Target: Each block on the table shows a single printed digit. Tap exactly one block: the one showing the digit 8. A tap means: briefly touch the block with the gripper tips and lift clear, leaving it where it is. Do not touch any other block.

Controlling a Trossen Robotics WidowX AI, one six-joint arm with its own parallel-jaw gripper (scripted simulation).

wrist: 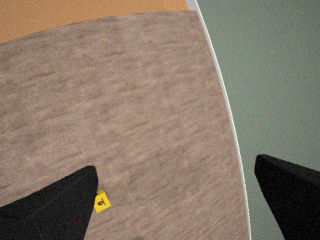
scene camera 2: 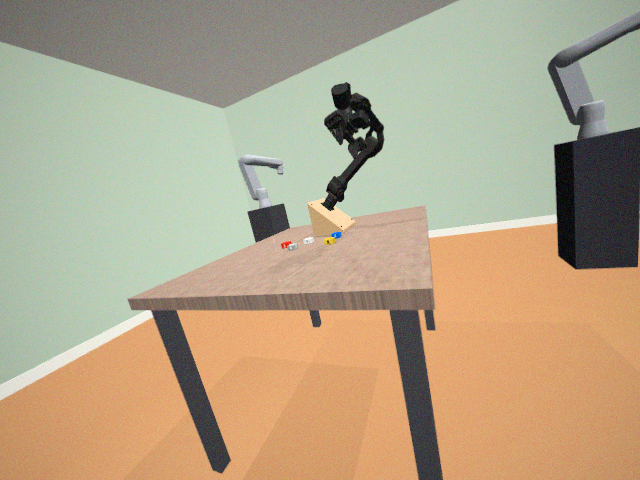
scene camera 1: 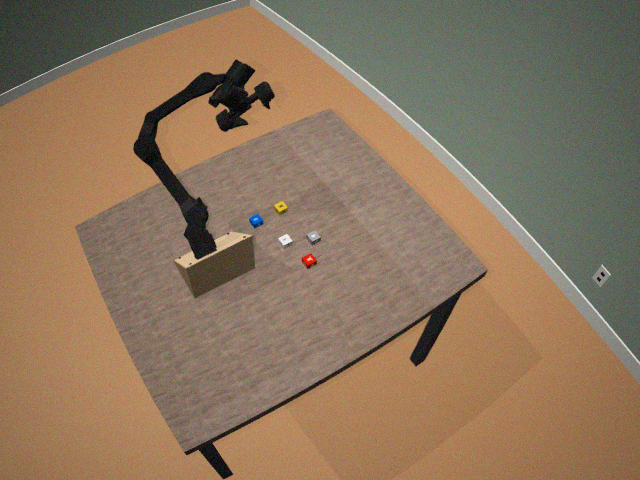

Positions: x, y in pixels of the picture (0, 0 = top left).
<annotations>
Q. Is the gripper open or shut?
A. Open.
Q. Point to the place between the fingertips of the gripper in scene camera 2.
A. At 348, 151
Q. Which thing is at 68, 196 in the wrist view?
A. The gripper.
</annotations>
